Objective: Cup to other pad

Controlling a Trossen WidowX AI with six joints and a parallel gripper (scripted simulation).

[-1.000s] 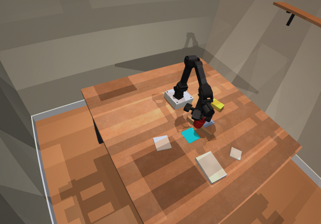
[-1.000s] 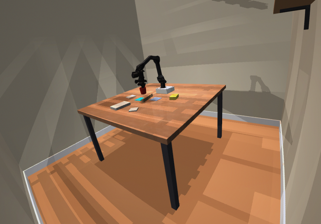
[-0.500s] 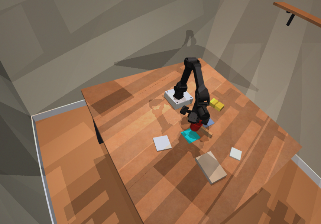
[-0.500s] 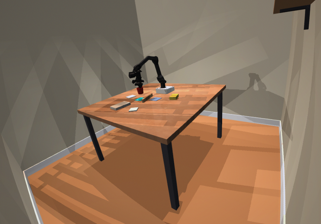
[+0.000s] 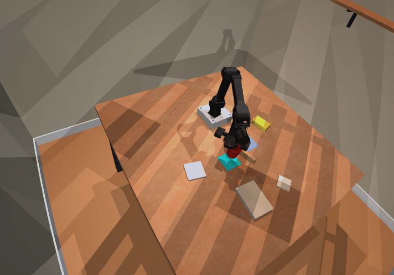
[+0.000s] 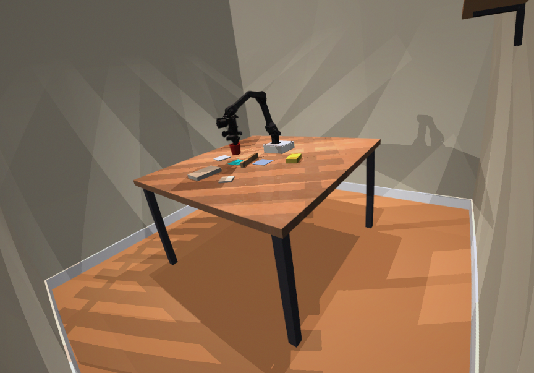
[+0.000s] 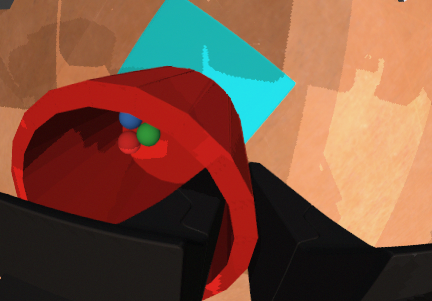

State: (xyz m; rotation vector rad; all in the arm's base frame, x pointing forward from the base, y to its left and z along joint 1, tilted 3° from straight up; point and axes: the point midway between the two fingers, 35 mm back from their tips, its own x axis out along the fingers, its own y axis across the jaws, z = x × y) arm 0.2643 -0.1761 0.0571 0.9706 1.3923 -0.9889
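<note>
The blue marble lies 5 cm ahead of my gripper tip, 2 cm below it and 1 cm to the left of it. The rest, counted from my gripper tip: green marble (4 cm ahead, 2 cm below, 1 cm to the left); red cup (3 cm ahead, 1 cm to the left); red marble (4 cm ahead, 2 cm to the left, 2 cm below).
</note>
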